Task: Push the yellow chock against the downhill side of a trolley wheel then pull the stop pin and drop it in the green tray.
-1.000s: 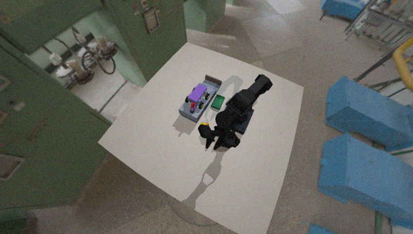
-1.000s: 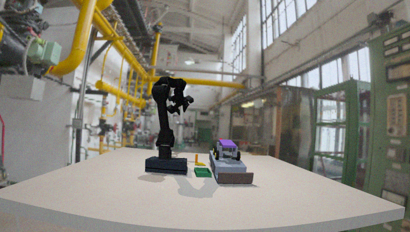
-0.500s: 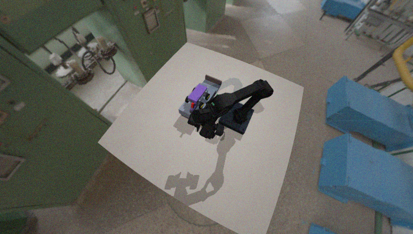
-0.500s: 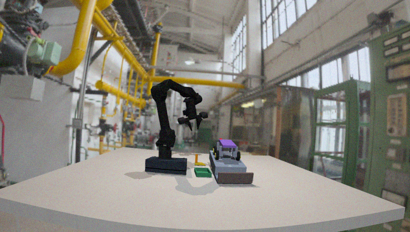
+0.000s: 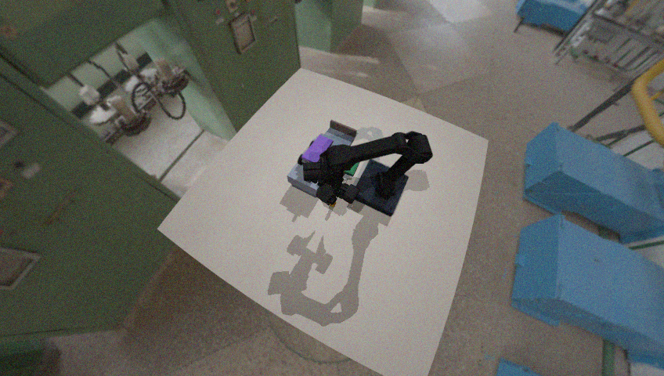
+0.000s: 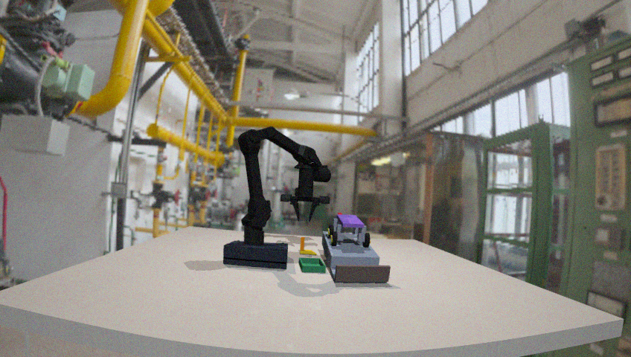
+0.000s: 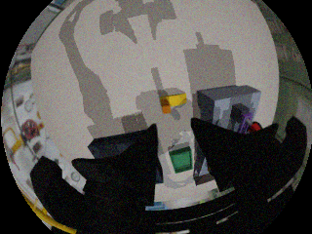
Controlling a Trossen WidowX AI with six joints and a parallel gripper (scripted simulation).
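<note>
My gripper tip is now 20 mm short of the yellow chock, 10 mm to the left of it and 110 mm above it. The rest, counted from my gripper tip: trolley 130 mm ahead, 160 mm to the right, 20 mm below; then tray 10 mm behind, 240 mm to the right, 140 mm below; then stop pin 120 mm ahead, 50 mm to the right.
</note>
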